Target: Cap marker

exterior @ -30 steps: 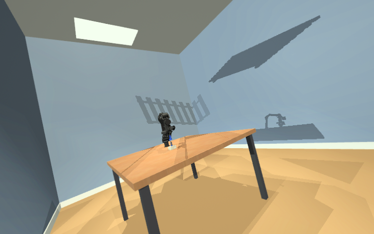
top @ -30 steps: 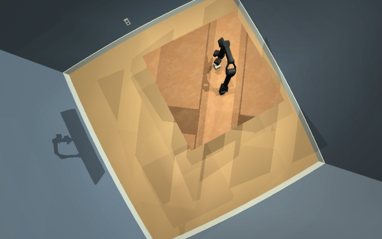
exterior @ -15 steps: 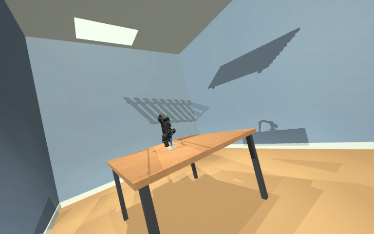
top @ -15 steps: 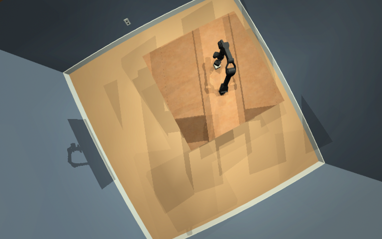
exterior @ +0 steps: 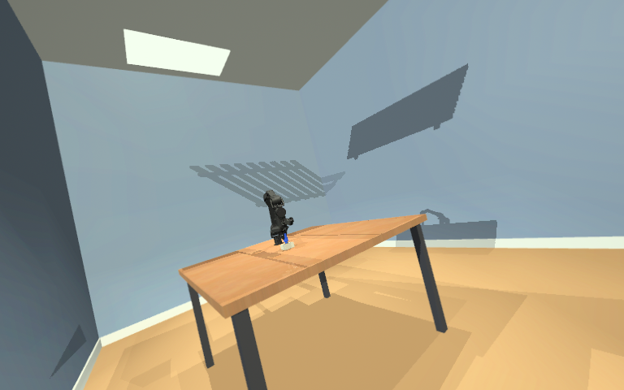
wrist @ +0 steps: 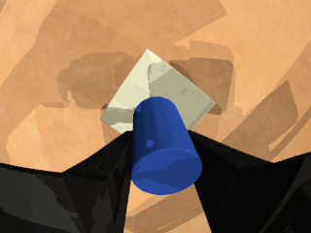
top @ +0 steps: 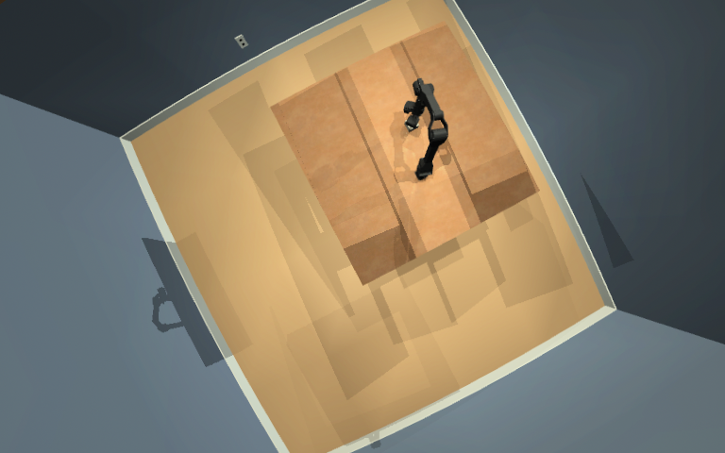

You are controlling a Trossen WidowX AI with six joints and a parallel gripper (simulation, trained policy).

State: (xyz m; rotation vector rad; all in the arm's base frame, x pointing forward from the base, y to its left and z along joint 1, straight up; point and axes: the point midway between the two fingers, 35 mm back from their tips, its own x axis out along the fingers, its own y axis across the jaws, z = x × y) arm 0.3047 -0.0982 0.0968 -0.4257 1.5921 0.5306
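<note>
My gripper tip is now 5 cm above the white holder block. The rest, counted from my gripper tip: blue cap: 1 cm above.
</note>
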